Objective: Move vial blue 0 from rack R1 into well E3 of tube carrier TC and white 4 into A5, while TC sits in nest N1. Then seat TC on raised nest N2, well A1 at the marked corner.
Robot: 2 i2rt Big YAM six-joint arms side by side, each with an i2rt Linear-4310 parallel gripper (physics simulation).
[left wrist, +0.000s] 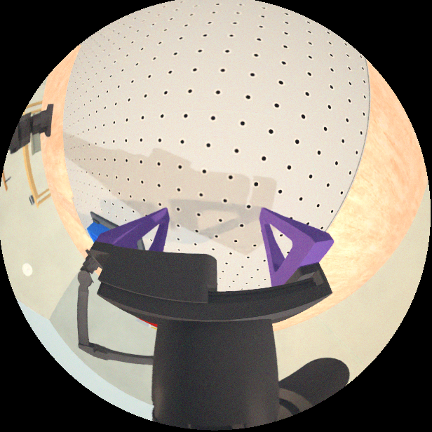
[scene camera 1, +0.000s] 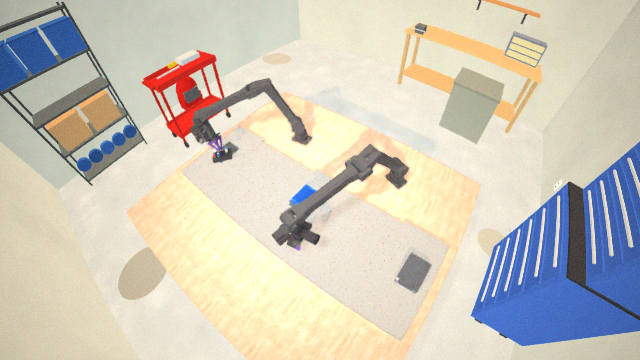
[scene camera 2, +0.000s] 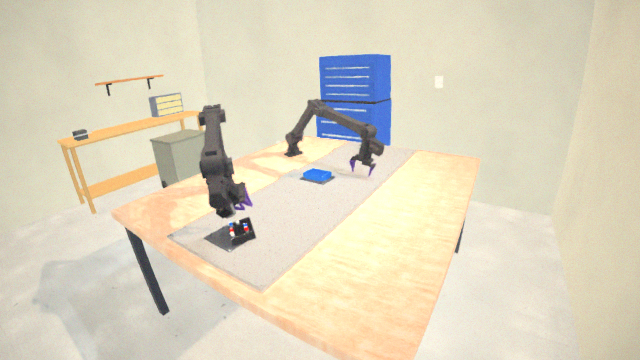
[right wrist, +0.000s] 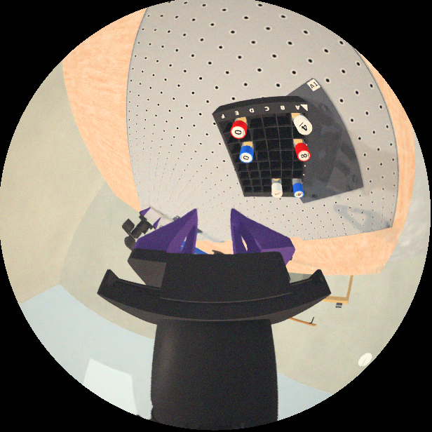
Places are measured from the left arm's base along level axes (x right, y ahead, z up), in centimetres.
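Pixels of known places: left gripper, fingertip midpoint: [scene camera 2: 360,174]; right gripper, fingertip midpoint: [scene camera 1: 220,149] [scene camera 2: 248,207]; left arm's base, origin of the base link: [scene camera 1: 395,179] [scene camera 2: 293,154]; right arm's base, origin of the base link: [scene camera 1: 301,139].
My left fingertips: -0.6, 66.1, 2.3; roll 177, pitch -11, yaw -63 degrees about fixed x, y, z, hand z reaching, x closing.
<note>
Ahead of a thing's pixels: the offset from my left fingertips to its top centre, as dx, dy, dz. Level surfaces: height alone.
The black tube carrier {+77.6, +12.7, +4.3} [right wrist: 260,106] [scene camera 1: 223,157] [scene camera 2: 251,227] stands askew across one side of a dark nest plate {+82.6, +9.4, +0.5} [right wrist: 340,150] [scene camera 2: 218,241] with an A1 label. In the right wrist view, blue 0 [right wrist: 246,154] and red 0 [right wrist: 239,129] stand near column E. White 4 [right wrist: 302,125] and red 8 [right wrist: 302,152] stand near column A. A white vial [right wrist: 277,189] and another blue vial [right wrist: 298,190] are at the lower edge. My right gripper [right wrist: 213,213] [scene camera 1: 216,145] [scene camera 2: 243,202] is partly open and empty above the carrier. My left gripper [left wrist: 214,212] [scene camera 2: 361,174] is wide open and empty over the mat.
A blue box {+19.7, -14.1, +2.7} [scene camera 1: 303,194] [scene camera 2: 317,174] sits on a plate mid-mat, between the two grippers. Another dark plate {-46.3, -31.6, +3.1} [scene camera 1: 413,271] lies at the right end of the perforated mat {dz -1.0} [scene camera 1: 350,265] in scene camera 1. The wooden table {dz -2.3} [scene camera 1: 200,250] [scene camera 2: 400,225] surrounds the mat.
</note>
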